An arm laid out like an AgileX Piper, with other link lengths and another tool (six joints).
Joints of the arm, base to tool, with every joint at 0 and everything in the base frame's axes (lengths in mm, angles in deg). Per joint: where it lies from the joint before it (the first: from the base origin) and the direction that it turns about. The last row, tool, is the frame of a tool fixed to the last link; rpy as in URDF.
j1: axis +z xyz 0 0 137.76
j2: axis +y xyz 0 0 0
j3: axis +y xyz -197.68 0 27.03
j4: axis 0.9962 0 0.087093 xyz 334.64 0 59.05
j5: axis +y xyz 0 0 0
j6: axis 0.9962 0 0.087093 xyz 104.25 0 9.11
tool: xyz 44.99 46 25.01 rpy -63.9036 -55.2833 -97.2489
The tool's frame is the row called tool.
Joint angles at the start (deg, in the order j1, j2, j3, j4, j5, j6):
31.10 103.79 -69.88 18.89 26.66 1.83
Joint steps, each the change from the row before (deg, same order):
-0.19 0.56 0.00 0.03 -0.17 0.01
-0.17 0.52 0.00 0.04 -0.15 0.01
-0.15 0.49 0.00 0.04 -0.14 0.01
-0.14 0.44 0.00 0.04 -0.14 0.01
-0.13 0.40 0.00 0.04 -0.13 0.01
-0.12 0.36 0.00 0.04 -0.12 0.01
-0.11 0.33 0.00 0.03 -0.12 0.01
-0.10 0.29 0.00 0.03 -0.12 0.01
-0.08 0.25 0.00 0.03 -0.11 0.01
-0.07 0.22 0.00 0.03 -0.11 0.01
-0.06 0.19 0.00 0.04 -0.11 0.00
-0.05 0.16 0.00 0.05 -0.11 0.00
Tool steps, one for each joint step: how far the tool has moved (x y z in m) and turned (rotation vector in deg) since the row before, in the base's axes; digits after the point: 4 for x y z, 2 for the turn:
0.0009 -0.0015 -0.0045 -0.20 0.35 -0.26
0.0008 -0.0014 -0.0042 -0.18 0.33 -0.24
0.0007 -0.0012 -0.0040 -0.17 0.32 -0.22
0.0006 -0.0012 -0.0035 -0.14 0.27 -0.21
0.0006 -0.0011 -0.0032 -0.13 0.25 -0.20
0.0005 -0.0010 -0.0029 -0.11 0.22 -0.18
0.0005 -0.0009 -0.0026 -0.10 0.19 -0.17
0.0005 -0.0008 -0.0023 -0.08 0.16 -0.16
0.0004 -0.0007 -0.0020 -0.06 0.13 -0.13
0.0003 -0.0006 -0.0017 -0.05 0.11 -0.12
0.0003 -0.0005 -0.0014 -0.03 0.08 -0.11
0.0003 -0.0004 -0.0012 -0.01 0.06 -0.11

